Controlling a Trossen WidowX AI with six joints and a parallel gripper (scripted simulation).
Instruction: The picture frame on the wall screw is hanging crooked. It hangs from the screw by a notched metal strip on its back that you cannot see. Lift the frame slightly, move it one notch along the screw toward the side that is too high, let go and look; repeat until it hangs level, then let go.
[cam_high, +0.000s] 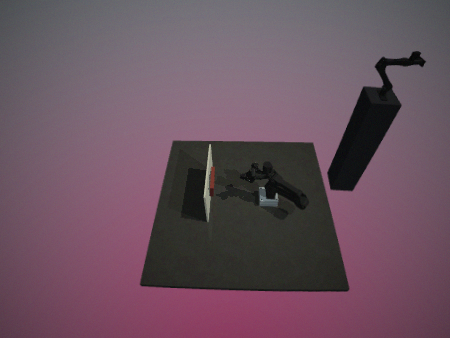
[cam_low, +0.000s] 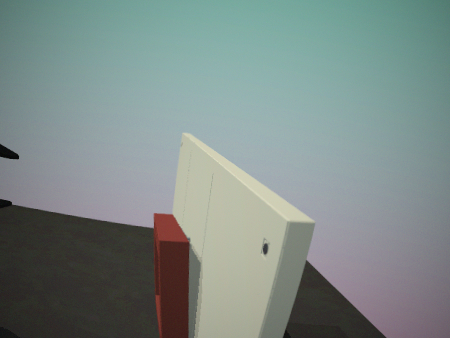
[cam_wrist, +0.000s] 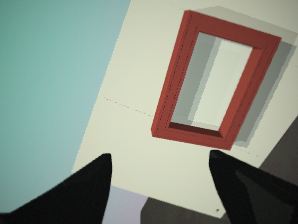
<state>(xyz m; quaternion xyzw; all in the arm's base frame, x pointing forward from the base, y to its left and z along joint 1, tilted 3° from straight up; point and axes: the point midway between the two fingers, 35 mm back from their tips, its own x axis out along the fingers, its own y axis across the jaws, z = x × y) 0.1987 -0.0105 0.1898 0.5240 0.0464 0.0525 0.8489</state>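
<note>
The picture frame lies 210 mm ahead of my gripper tip, 10 mm to the right of it and 90 mm below it. From my gripper tip the other things lie so: cream wall panel 220 mm ahead, 100 mm below.
</note>
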